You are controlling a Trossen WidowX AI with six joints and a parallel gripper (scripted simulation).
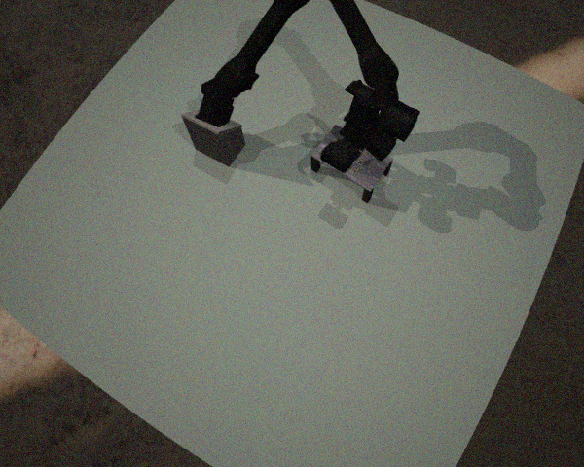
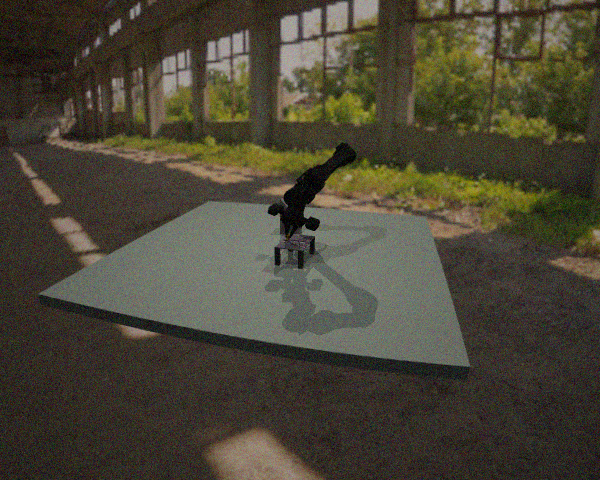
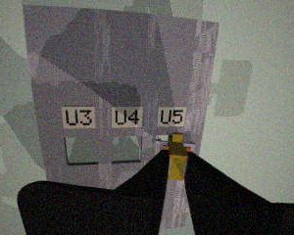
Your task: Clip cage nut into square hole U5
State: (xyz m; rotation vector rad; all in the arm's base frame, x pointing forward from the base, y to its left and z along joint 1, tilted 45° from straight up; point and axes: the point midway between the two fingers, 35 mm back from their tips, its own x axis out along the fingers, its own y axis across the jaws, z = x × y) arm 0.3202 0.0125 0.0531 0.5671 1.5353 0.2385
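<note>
Now: the cage nut 10 mm below my gripper tip.
</note>
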